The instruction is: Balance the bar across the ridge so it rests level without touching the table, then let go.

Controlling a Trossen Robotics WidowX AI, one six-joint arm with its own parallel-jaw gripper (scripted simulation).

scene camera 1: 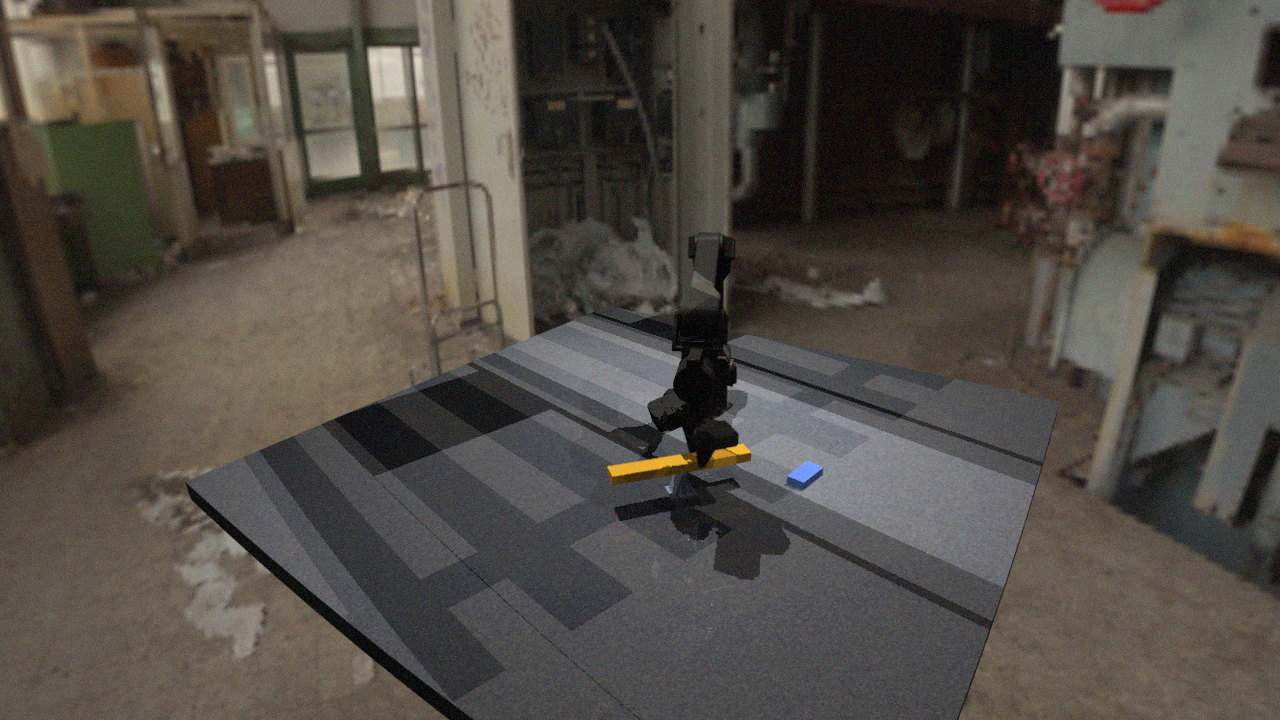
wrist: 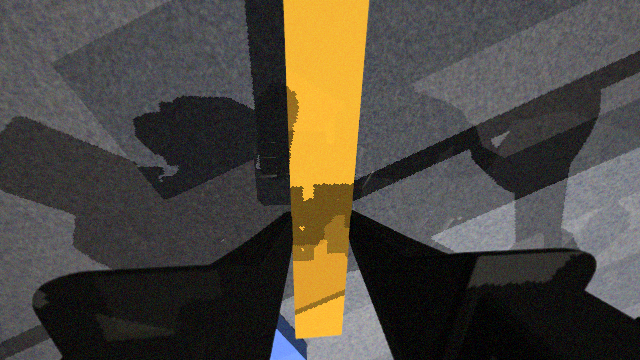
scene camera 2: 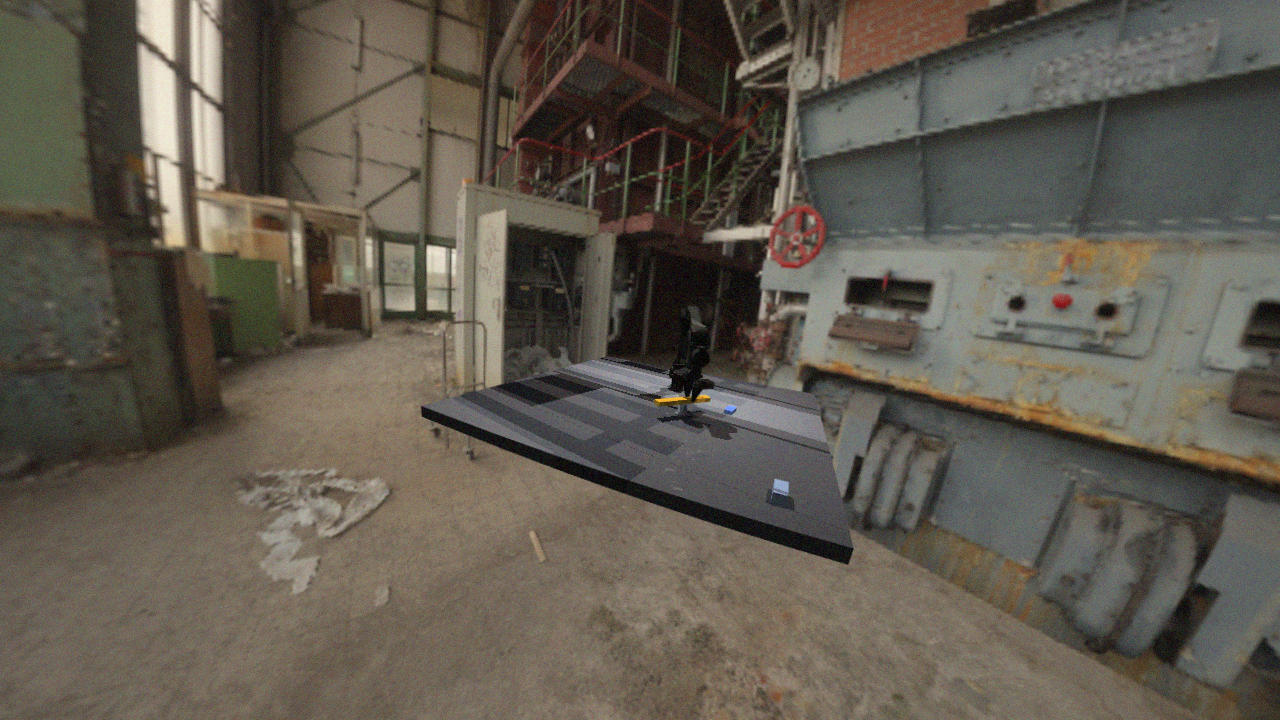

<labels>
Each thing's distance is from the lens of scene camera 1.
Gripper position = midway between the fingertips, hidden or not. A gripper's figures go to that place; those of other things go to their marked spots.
my gripper (scene camera 1: 697,461): 117 cm
orange bar (scene camera 1: 621,473): 111 cm
</labels>
